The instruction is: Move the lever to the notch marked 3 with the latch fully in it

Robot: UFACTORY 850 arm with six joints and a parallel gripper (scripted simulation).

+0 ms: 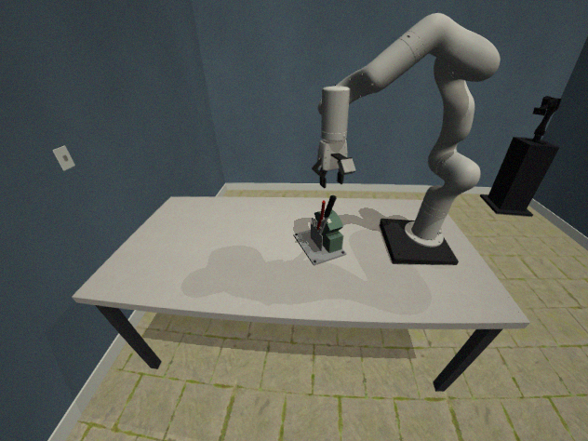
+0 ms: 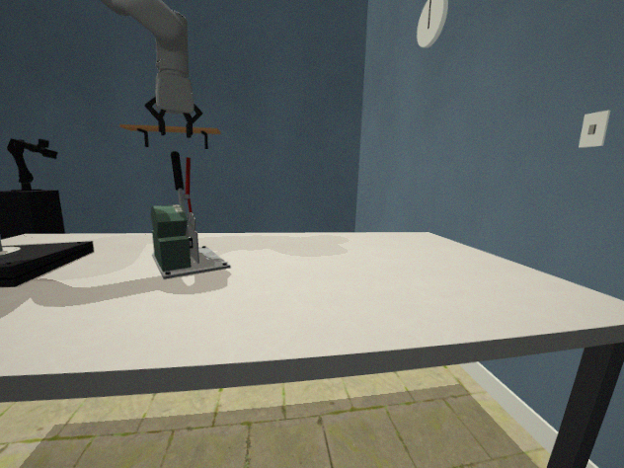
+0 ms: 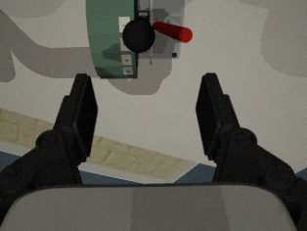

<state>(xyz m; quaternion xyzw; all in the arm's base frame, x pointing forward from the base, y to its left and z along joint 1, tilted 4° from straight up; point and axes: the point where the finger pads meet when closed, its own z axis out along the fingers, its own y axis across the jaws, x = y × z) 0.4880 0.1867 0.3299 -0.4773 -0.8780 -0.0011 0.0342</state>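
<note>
The red bar is 200 mm below my hand, 40 mm ahead of it and 30 mm to the right of it.
</note>
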